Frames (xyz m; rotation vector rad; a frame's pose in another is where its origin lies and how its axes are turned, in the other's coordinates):
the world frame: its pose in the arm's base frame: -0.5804 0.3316 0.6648 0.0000 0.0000 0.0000
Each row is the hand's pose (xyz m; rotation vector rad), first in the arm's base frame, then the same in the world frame.
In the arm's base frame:
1: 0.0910 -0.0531 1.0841 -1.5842 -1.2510 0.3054
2: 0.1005 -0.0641 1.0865 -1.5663 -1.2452 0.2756
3: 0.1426 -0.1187 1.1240 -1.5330 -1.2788 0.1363
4: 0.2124 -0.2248 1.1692 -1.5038 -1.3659 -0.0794
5: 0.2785 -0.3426 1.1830 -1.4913 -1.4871 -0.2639
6: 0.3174 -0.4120 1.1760 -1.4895 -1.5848 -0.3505
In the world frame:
1: 0.6714 -0.3847 0.4193 -1.5842 -1.2510 0.3054
2: 0.6809 -0.3957 0.4217 -1.5663 -1.2452 0.2756
3: 0.7230 -0.4503 0.4592 -1.5330 -1.2788 0.1363
4: 0.7928 -0.5564 0.5044 -1.5038 -1.3659 -0.0794
5: 0.8589 -0.6742 0.5182 -1.4913 -1.4871 -0.2639
6: 0.8978 -0.7436 0.5112 -1.4895 -1.5848 -0.3505

